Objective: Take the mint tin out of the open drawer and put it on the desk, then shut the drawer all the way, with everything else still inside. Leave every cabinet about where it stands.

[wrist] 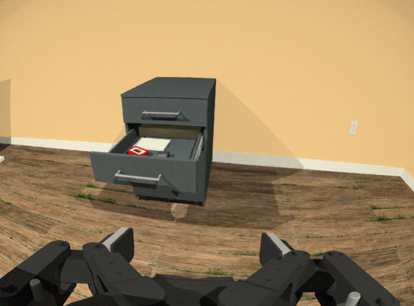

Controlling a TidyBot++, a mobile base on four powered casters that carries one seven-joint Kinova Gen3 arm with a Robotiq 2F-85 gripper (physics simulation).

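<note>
A dark grey cabinet (167, 87) stands against the wall, left of the middle of the wrist view. Its lower drawer (146, 169) is pulled well out, and its upper drawer (165, 109) is shut. In the open drawer lie a red tin with a white label (138, 151), at the front left, a white flat sheet or pad (152, 144) behind it, and a small dark grey object (163, 155) to its right. Which of these is the mint tin is not fully clear; the red one looks like a small tin. My gripper (196, 245) is open and empty, well short of the cabinet. The desk does not show.
The yellow wall (280, 65) with a white baseboard (260, 160) runs behind the cabinet. A wall outlet (353, 127) is at the right. A small white piece (1, 159) shows at the left edge. The wooden floor (240, 215) lies between my gripper and the cabinet.
</note>
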